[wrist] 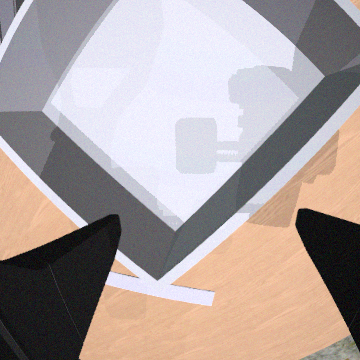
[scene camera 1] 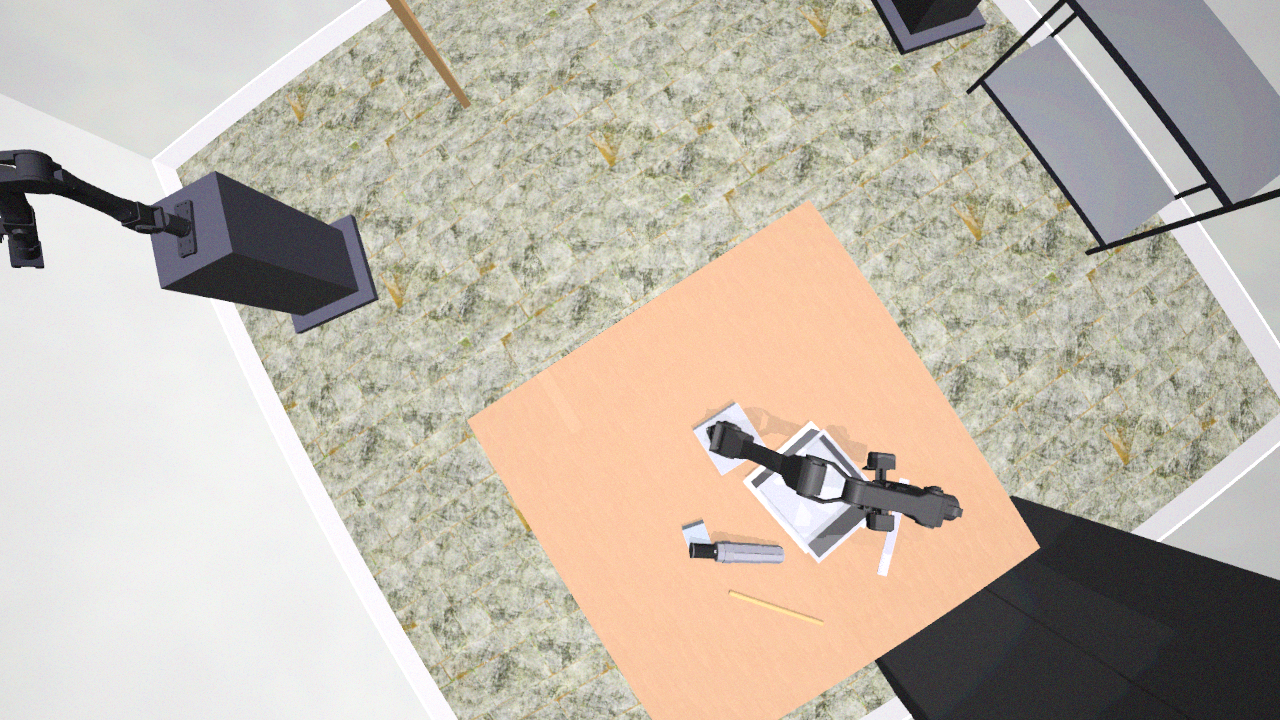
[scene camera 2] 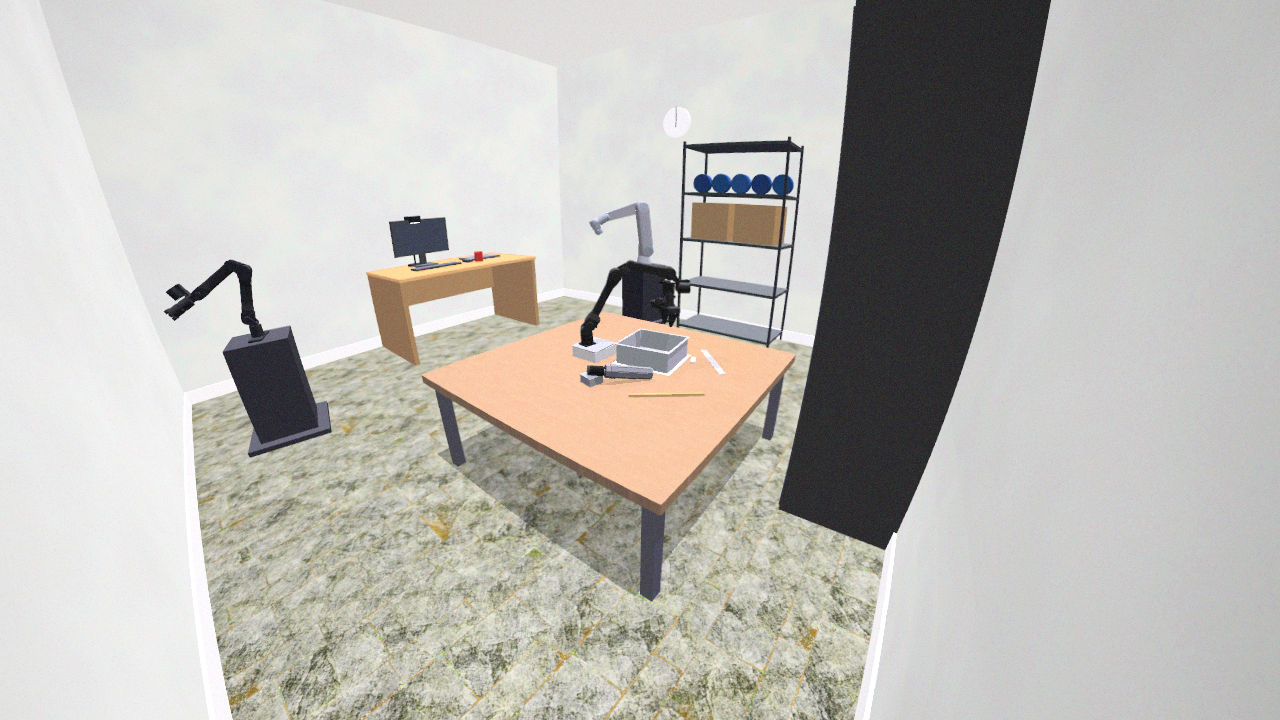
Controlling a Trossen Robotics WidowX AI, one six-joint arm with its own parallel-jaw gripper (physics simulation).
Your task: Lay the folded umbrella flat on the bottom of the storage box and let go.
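Seen in the pictures: gripper, between the fingertips: point(wrist: 209, 221) point(scene camera 2: 667, 325); arm's base, origin of its link: point(scene camera 1: 719, 434) point(scene camera 2: 587, 343).
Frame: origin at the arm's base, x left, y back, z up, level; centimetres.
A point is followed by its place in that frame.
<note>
The folded umbrella point(scene camera 1: 751, 552) @(z 0.7, x -3.6, y -34.7 cm) point(scene camera 2: 628, 371) @(z -0.3, x -5.9, y -37.5 cm), grey with a black handle, lies on the table beside the storage box, its handle end at a small pale block. It does not show in the wrist view. The storage box point(scene camera 1: 834, 539) @(z 2.1, x 19.6, y -39.0 cm) point(scene camera 2: 639, 357) @(z -0.5, x 8.2, y -28.9 cm) point(wrist: 102, 172) @(z -4.4, x 24.8, y -37.1 cm) is open-topped, with grey walls and a white bottom; no umbrella shows on the visible part of its bottom. My gripper point(scene camera 1: 881, 491) @(z 9.1, x 29.9, y -25.0 cm) point(scene camera 2: 666, 317) @(z 9.1, x 29.9, y -25.0 cm) point(wrist: 209, 221) @(z 9.1, x 29.9, y -25.0 cm) is open and empty, above the box's far side from my base. In the wrist view its fingers stand either side of a box corner. My arm hides part of the box in the overhead view.
A white strip point(scene camera 1: 885, 559) @(z -5.4, x 33.9, y -54.4 cm) point(scene camera 2: 713, 361) @(z -5.5, x 39.7, y -47.0 cm) point(wrist: 165, 291) @(z -5.5, x 44.3, y -39.8 cm) lies beyond the box. A thin yellow stick point(scene camera 1: 775, 607) @(z -4.6, x -2.5, y -55.5 cm) point(scene camera 2: 666, 394) @(z -4.7, x -2.7, y -56.3 cm) lies beside the umbrella. The small pale block point(scene camera 1: 693, 531) @(z -2.1, x -17.2, y -24.3 cm) point(scene camera 2: 590, 379) @(z -2.3, x -19.8, y -30.0 cm) is at the umbrella's handle. A small white piece point(scene camera 2: 692, 359) @(z -4.5, x 32.1, y -40.2 cm) lies by the box.
</note>
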